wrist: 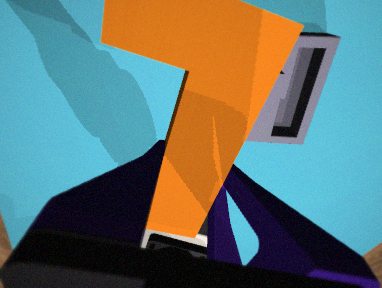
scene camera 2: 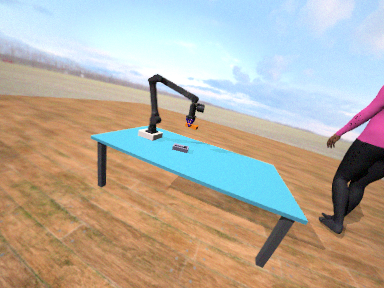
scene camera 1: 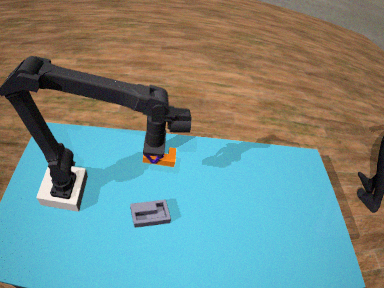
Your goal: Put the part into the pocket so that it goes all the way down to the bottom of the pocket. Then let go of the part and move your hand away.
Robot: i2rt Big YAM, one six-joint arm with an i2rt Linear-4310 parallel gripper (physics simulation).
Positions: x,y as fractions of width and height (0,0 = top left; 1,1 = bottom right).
Labels:
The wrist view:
my gripper: 0.50,0.54
orange L-shaped part: 0.61,0.22, held by my gripper
grey pocket block: 0.75,0.41

